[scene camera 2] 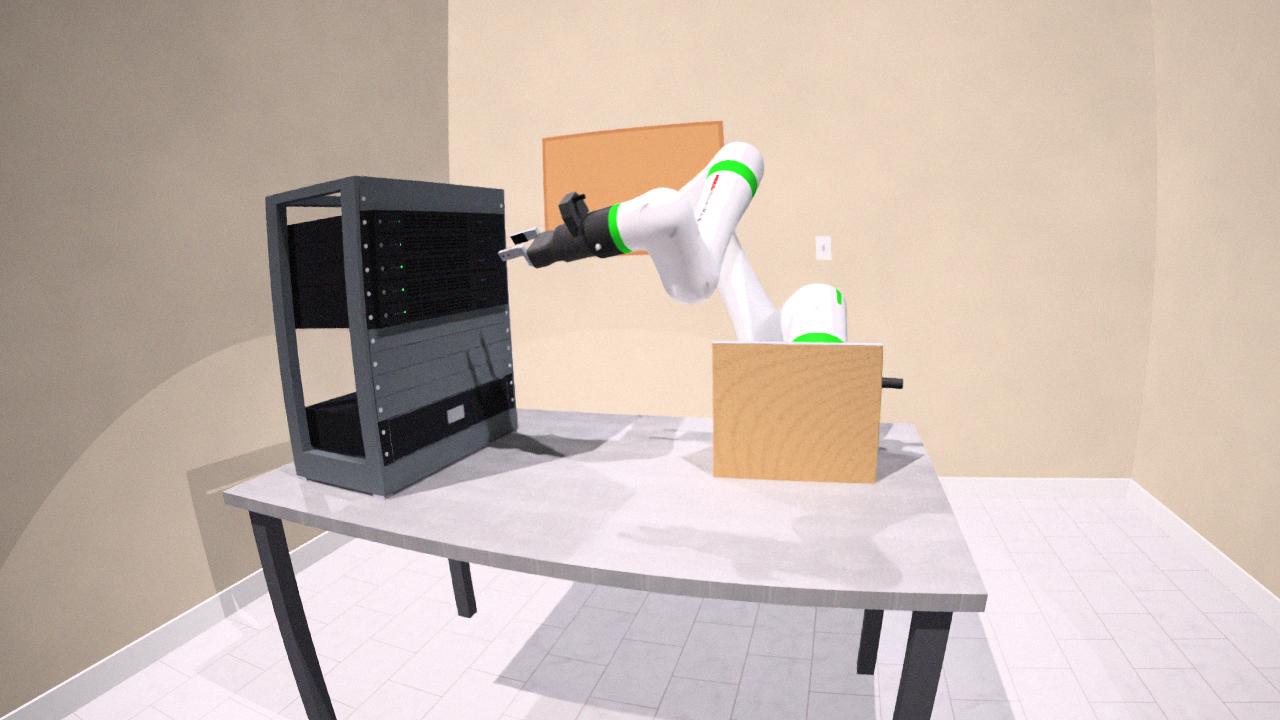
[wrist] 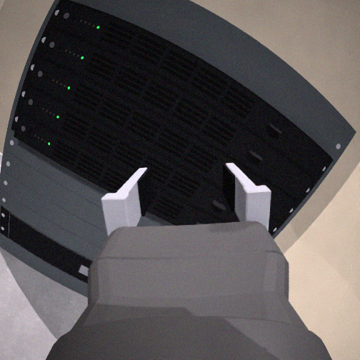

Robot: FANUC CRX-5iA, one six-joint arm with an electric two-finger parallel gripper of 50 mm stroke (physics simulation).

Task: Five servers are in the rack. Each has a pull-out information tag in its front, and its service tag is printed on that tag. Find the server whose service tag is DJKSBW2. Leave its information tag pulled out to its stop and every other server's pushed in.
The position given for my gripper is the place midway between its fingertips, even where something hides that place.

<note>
I see my gripper (scene camera 2: 507,247) and a grey rack (scene camera 2: 433,366).
The grey rack shows as well in the wrist view (wrist: 100,96). My gripper also shows in the wrist view (wrist: 186,180).
</note>
